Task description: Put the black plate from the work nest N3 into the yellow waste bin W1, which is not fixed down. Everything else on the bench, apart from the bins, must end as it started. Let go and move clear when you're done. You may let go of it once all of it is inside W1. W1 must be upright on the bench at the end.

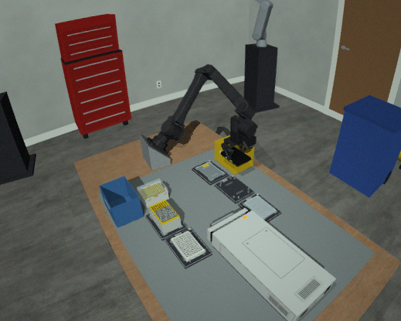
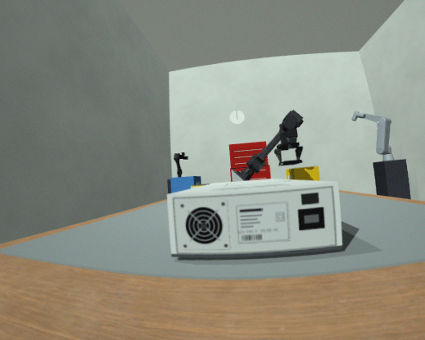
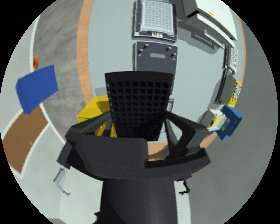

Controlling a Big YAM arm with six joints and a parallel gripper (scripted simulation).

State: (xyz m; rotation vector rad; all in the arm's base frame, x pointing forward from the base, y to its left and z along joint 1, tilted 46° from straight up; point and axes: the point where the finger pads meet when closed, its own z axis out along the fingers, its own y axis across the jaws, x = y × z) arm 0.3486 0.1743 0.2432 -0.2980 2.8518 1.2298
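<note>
My gripper is now 13 cm past the yellow waste bin, 11 cm above it and 7 cm to the right of it. From my hand the other things lie so: white well plate 38 cm to the right, 30 cm ahead, 13 cm below; then black plate right at my hand; then large white instrument 47 cm ahead, 16 cm to the right, 11 cm below.
</note>
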